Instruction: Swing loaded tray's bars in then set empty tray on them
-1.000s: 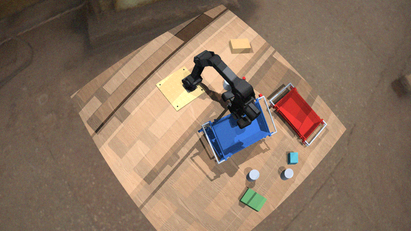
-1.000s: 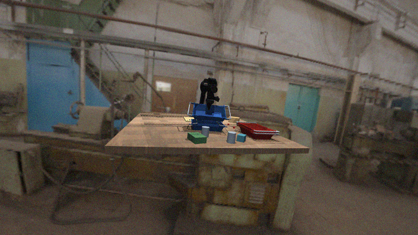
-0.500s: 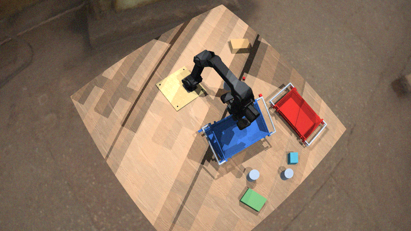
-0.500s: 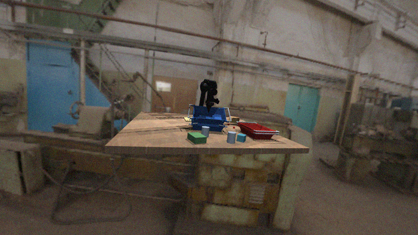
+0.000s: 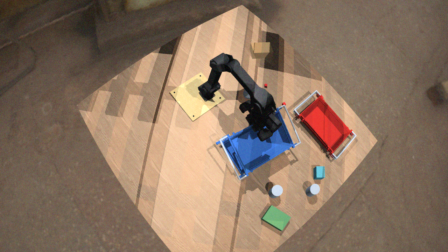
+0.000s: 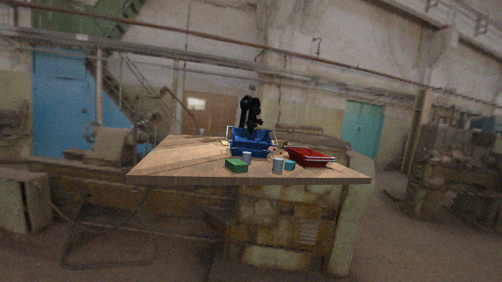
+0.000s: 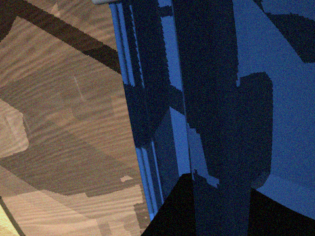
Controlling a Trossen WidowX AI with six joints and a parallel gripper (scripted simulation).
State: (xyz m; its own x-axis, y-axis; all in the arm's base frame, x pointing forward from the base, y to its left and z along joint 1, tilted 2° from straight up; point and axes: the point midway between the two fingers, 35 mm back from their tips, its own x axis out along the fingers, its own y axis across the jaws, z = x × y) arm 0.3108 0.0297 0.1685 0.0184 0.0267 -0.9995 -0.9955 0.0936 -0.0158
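Right now the blue tray is 80 mm ahead of my gripper tip and 10 mm to the right of it. From my gripper tip the other things lie so: cyan cube 370 mm ahead, 180 mm to the left, 110 mm below; green block 410 mm ahead, 140 mm to the right, 120 mm below; tan box 380 mm behind, 390 mm to the left, 110 mm below.
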